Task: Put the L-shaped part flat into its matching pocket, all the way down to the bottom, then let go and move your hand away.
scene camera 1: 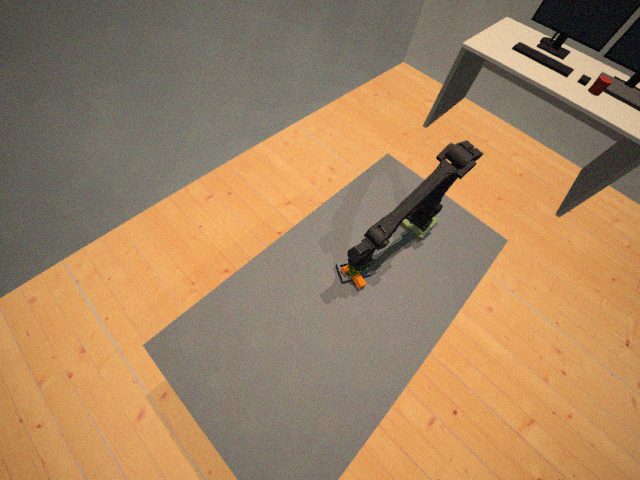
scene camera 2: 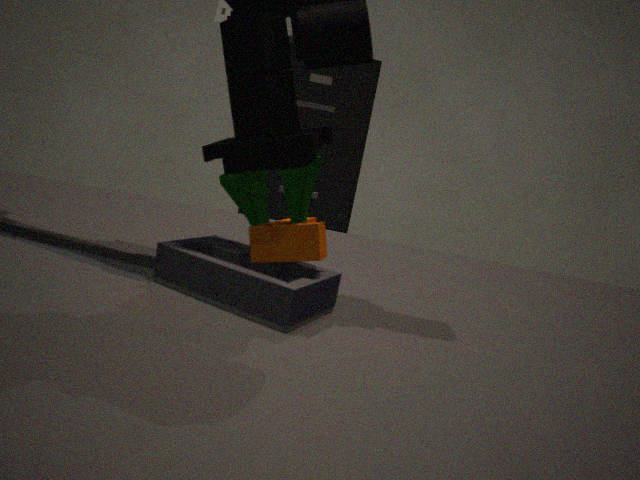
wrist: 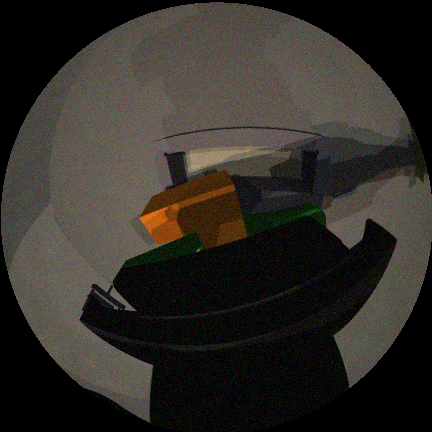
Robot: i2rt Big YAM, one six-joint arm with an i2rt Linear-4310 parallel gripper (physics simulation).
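Places are measured from the arm's base along level axes (x ahead, y left, z up), in centimetres.
Where they show: gripper, between the fingertips: [scene camera 1: 353, 274] [scene camera 2: 283, 244] [wrist: 223, 228]; arm's base, origin of its link: [scene camera 1: 418, 219].
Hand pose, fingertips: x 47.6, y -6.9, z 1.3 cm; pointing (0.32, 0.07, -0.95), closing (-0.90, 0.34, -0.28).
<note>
Each offset is from my fingertips to the top centre of the thing. Level surfaces: height alone.
The orange L-shaped part {dz +3.2, dx +1.6, dy +0.6 cm} [scene camera 1: 359, 282] [scene camera 2: 286, 242] [wrist: 212, 217] is roughly level in my gripper [scene camera 1: 355, 270] [scene camera 2: 279, 222] [wrist: 223, 228], which is shut on it with its green fingers. The dark tray with the pocket {dz -1.3, dx -2.8, dy -1.7 cm} [scene camera 1: 339, 273] [scene camera 2: 222, 284] [wrist: 309, 167] lies below on the mat. In scene camera 2 the part is over the tray's opening toward its right end, its lower edge a little above the near rim. In the wrist view the part covers the tray's near left area. The rest of the L and most of the pocket floor are hidden.
The grey mat {dz -5.0 cm} [scene camera 1: 289, 361] lies on the wooden floor [scene camera 1: 496, 372]. A dark slanted panel [scene camera 2: 341, 155] stands behind the gripper in scene camera 2. A white desk [scene camera 1: 496, 43] with monitors, a keyboard [scene camera 1: 542, 59] and a red cup [scene camera 1: 599, 85] stands at the upper right.
</note>
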